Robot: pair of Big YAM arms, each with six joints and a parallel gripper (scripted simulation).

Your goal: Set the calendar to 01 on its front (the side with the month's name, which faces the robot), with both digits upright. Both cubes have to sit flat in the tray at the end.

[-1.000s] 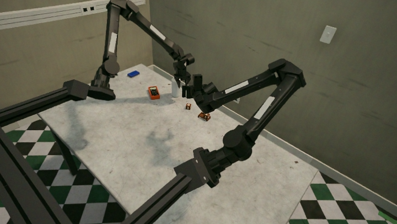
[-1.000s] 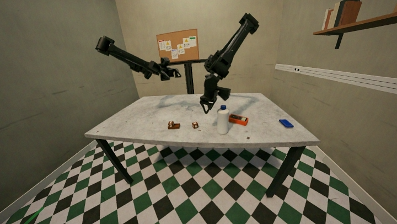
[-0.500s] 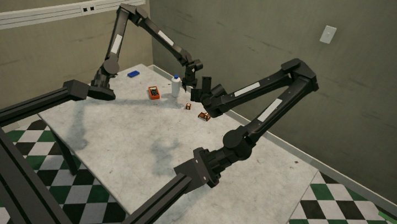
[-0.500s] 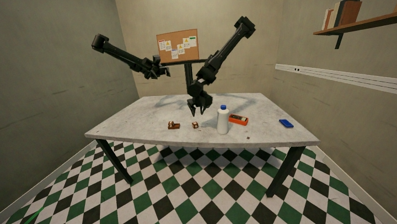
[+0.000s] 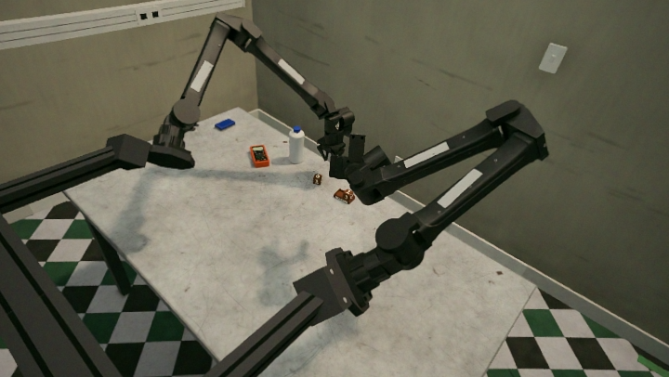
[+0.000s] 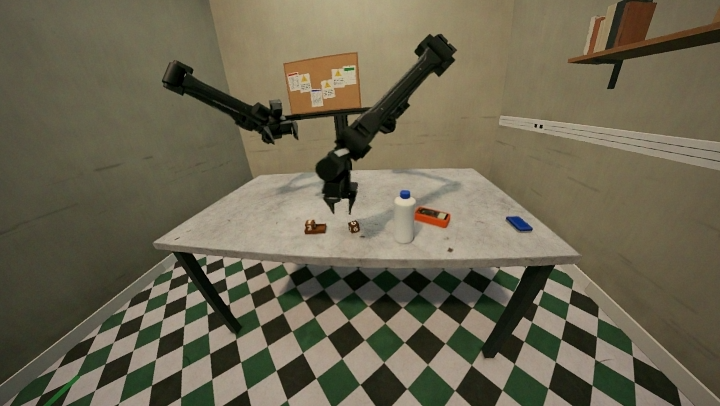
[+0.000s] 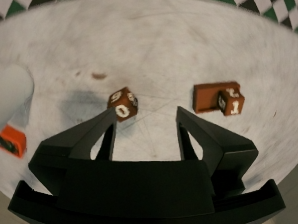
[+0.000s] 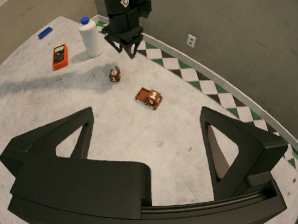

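Right now the brown tray is 11 cm to the right of my left hand, 9 cm below it and 5 cm behind it. Round my left hand: blue block: 64 cm to the left, 9 cm below, 2 cm behind; then white bottle: 20 cm to the left, 2 cm below, 1 cm ahead.
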